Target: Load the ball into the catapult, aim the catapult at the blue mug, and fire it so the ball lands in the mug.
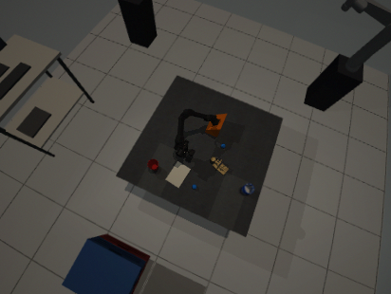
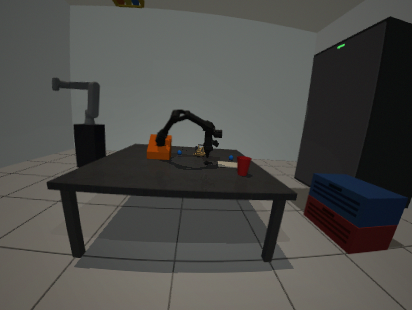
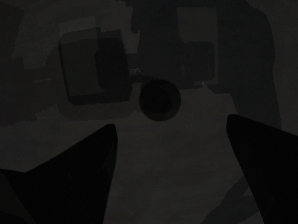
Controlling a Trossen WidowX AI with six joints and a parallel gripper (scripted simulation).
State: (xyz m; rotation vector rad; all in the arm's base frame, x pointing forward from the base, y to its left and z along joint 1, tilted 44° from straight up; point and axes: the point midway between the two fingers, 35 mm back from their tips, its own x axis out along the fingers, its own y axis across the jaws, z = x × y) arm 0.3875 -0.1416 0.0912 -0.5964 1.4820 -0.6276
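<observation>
My gripper tip is 50 mm above the black ball. The rest, counted from my gripper tip: flat pad 200 mm ahead, 30 mm to the left, 60 mm below; wooden catapult 50 mm behind, 340 mm to the left, 10 mm below; red mug 230 mm ahead, 200 mm to the right, 30 mm below.
</observation>
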